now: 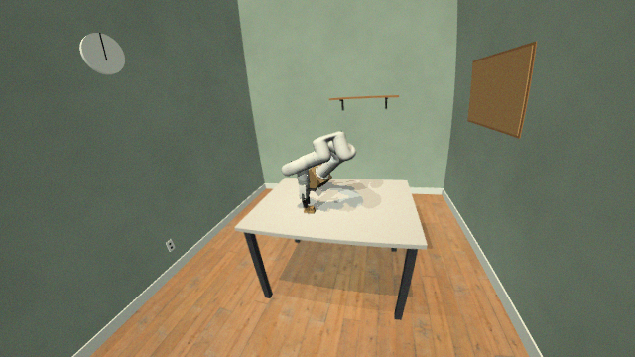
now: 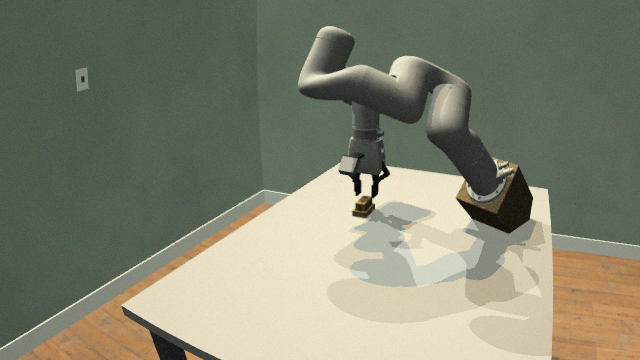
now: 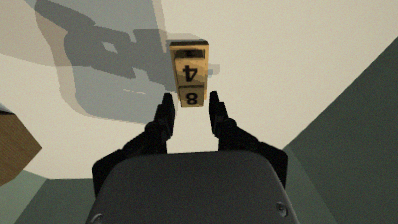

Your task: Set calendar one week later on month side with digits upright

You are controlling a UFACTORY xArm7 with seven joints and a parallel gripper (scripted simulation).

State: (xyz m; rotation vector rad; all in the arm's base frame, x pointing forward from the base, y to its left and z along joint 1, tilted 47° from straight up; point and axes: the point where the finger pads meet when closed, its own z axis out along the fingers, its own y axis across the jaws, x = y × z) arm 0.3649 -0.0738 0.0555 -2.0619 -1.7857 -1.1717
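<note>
Right now my hand is 4 cm above the digit cube. From my hand the other things lie so: wooden calendar tray (2 cm to the left, 6 cm below).
</note>
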